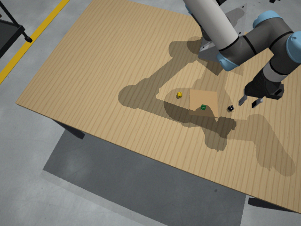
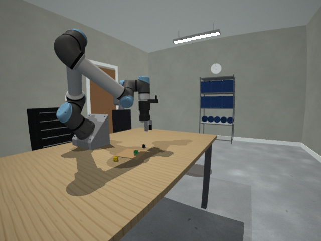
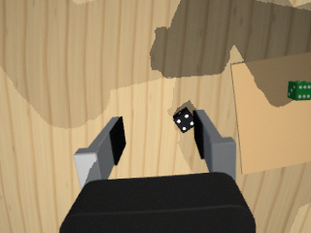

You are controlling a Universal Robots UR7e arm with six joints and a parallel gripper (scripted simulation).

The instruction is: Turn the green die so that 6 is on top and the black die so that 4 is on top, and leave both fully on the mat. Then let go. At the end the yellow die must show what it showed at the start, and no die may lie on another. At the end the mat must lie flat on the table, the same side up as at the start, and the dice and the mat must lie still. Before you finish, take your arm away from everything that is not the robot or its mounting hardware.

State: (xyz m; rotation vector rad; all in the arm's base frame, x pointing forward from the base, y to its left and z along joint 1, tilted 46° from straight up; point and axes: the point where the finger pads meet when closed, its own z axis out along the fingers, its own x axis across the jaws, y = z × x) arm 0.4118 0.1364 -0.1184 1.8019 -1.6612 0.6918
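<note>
The black die lies 120 mm below my hand, 30 mm to the right of it and 20 mm behind it. The rest, counted from my hand: green die (160 mm to the right, 120 mm below, 10 mm ahead); yellow die (280 mm to the right, 120 mm below, 20 mm behind); tan mat (160 mm to the right, 130 mm below, 20 mm behind).
</note>
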